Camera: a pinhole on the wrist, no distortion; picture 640 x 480 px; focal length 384.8 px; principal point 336.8 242.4 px. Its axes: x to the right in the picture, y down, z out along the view. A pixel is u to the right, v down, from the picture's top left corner.
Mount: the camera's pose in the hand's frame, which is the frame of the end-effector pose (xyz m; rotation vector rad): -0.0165 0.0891 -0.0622 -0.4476 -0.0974 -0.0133
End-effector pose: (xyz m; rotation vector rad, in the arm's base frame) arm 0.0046 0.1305 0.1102 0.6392 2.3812 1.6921
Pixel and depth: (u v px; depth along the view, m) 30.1 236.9 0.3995
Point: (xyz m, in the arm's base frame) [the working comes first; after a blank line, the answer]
In the camera's frame: -0.3184 -0.0057 0.3995

0.4976 0.2742 0.2073
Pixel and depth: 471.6 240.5 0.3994
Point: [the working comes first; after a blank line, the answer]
In the camera's frame: 0.1399 -0.0020 0.3994

0.1052 0.5064 0.2540
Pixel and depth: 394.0 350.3 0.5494
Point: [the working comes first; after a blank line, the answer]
In the camera's frame: 0.0817 0.1541 0.5494

0.2389 0.5874 0.4147
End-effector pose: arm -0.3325 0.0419 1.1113 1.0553 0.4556 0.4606
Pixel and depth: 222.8 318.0 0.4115
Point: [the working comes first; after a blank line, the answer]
In the camera's frame: -0.1219 0.0808 0.4115

-0.3748 -0.0992 1.5480
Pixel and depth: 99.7 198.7 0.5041
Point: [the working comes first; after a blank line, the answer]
In the camera's frame: -0.3106 -0.0572 0.5041

-0.4568 -0.3370 1.5499
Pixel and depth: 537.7 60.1 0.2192
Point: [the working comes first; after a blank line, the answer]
In the camera's frame: 0.1144 -0.1038 0.2192

-0.1783 -0.0141 1.2632
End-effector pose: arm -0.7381 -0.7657 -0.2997 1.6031 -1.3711 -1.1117
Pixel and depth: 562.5 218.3 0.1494
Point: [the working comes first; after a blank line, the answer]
In the camera's frame: 0.0876 -0.0094 0.1494

-0.8647 -0.8445 -0.2026
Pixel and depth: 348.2 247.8 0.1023
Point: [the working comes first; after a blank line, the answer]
In the camera's frame: 0.0030 0.0014 0.1023

-0.8135 -0.7642 -0.1821
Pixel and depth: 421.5 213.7 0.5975
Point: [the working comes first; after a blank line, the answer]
In the camera's frame: 0.1315 -0.0446 0.5975

-1.3156 -0.8709 -0.2006
